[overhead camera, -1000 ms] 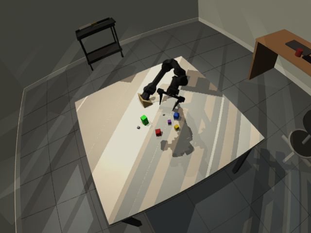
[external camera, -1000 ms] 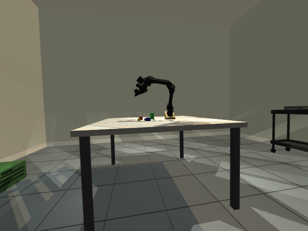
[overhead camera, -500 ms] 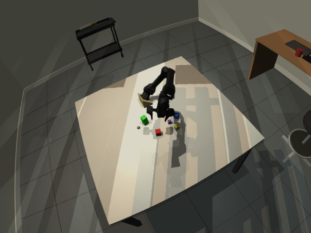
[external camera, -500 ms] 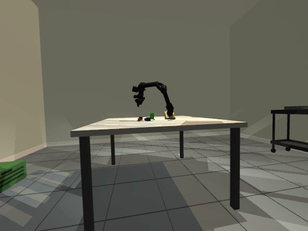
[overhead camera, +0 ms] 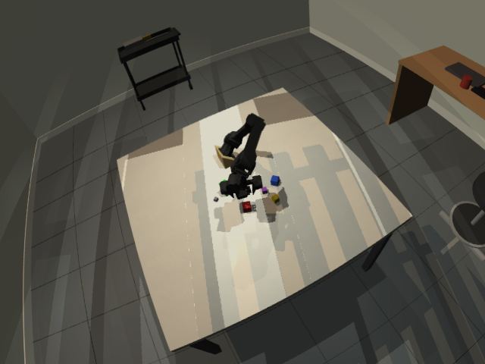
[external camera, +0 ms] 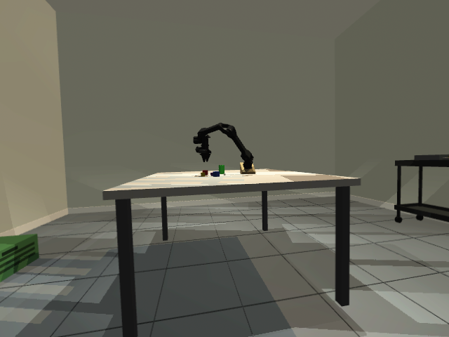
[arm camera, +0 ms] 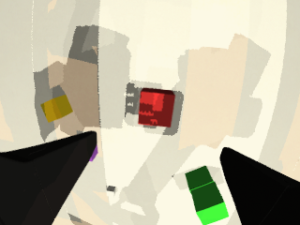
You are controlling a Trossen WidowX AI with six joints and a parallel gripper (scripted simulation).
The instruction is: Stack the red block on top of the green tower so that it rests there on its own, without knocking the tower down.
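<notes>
Right now the red block is 9 cm below my gripper tip and 1 cm ahead of it. Round my gripper tip: yellow block: 14 cm to the left, 10 cm below, 5 cm ahead; then small grey cube: 14 cm behind, 10 cm to the right, 10 cm below; then small purple block: 13 cm to the left, 10 cm below, 3 cm behind.
</notes>
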